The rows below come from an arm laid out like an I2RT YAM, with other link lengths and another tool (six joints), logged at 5 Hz.
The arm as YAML. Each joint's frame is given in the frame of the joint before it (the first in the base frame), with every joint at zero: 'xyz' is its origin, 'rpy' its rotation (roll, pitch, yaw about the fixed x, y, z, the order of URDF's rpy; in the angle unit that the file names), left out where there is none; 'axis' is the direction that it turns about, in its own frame. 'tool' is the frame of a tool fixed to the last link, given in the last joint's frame.
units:
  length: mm
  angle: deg
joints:
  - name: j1
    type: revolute
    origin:
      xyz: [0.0, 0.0, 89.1]
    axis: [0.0, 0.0, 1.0]
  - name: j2
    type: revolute
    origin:
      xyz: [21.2, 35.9, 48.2]
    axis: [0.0, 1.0, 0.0]
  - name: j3
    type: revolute
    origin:
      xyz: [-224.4, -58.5, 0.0]
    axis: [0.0, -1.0, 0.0]
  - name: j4
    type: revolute
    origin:
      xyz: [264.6, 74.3, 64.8]
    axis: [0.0, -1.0, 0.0]
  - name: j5
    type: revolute
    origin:
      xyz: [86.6, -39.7, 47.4]
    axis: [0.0, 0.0, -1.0]
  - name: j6
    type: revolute
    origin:
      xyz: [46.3, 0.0, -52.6]
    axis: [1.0, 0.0, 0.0]
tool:
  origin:
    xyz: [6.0, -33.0, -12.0]
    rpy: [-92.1, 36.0, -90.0]
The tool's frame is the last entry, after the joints.
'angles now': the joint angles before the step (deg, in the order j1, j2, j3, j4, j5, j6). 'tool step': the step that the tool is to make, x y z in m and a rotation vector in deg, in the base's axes. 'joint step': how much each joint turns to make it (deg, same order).
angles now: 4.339, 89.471, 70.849, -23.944, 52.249, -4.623
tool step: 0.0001, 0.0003, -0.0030, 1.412, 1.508, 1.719
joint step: 0.007, -0.002, -0.007, -1.313, -2.290, -0.101
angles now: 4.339, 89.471, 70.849, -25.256, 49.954, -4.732
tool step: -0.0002, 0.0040, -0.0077, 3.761, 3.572, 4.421
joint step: 0.484, 0.012, -0.002, -3.267, -5.636, 0.026
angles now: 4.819, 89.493, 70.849, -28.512, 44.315, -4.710
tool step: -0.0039, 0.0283, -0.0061, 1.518, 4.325, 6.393
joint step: 4.611, 0.008, 0.011, -4.090, -2.711, -0.023
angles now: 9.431, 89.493, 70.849, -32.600, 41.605, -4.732
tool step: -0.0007, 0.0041, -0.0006, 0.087, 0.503, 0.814
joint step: 0.683, 0.013, 0.019, -0.490, -0.216, 0.005
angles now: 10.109, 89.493, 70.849, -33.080, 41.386, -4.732
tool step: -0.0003, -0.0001, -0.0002, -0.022, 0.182, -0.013
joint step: -0.008, 0.000, -0.003, -0.189, -0.005, 0.014
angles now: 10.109, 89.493, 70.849, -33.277, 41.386, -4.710
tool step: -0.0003, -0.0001, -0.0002, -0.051, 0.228, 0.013
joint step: -0.007, 0.004, 0.001, -0.211, -0.004, -0.030
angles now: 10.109, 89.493, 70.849, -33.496, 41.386, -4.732
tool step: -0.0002, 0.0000, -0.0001, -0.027, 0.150, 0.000
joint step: 0.006, 0.012, 0.021, -0.165, 0.004, 0.006
